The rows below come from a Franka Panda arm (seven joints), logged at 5 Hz.
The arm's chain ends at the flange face. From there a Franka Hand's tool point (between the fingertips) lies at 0.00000 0.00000 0.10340 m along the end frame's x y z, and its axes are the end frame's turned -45 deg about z.
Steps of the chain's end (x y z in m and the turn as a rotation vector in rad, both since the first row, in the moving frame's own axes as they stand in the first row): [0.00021, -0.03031, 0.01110, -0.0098, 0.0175, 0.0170]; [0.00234, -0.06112, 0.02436, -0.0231, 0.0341, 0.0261]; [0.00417, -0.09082, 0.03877, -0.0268, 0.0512, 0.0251]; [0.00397, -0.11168, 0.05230, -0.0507, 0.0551, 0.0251]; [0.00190, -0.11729, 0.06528, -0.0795, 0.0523, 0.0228]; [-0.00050, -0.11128, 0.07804, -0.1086, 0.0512, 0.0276]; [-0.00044, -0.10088, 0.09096, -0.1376, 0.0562, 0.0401]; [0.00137, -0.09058, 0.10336, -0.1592, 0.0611, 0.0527]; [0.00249, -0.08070, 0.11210, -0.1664, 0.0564, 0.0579]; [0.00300, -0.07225, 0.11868, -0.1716, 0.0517, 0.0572]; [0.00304, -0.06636, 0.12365, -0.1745, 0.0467, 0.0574]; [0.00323, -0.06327, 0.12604, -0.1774, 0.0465, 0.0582]
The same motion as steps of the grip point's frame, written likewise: [0.02213, -0.01928, 0.01108, -0.0193, 0.0054, 0.0170]; [0.04562, -0.03737, 0.02427, -0.0404, 0.0078, 0.0261]; [0.06888, -0.05555, 0.03860, -0.0552, 0.0173, 0.0251]; [0.08200, -0.06843, 0.05201, -0.0748, 0.0031, 0.0251]; [0.08218, -0.07199, 0.06481, -0.0932, -0.0192, 0.0228]; [0.07399, -0.06744, 0.07730, -0.1130, -0.0406, 0.0276]; [0.06481, -0.05765, 0.08982, -0.1370, -0.0576, 0.0401]; [0.05746, -0.04725, 0.10186, -0.1558, -0.0694, 0.0527]; [0.05036, -0.03934, 0.11051, -0.1575, -0.0778, 0.0579]; [0.04403, -0.03299, 0.11702, -0.1579, -0.0848, 0.0572]; [0.03932, -0.02897, 0.12197, -0.1564, -0.0904, 0.0574]; [0.03704, -0.02646, 0.12431, -0.1583, -0.0926, 0.0582]
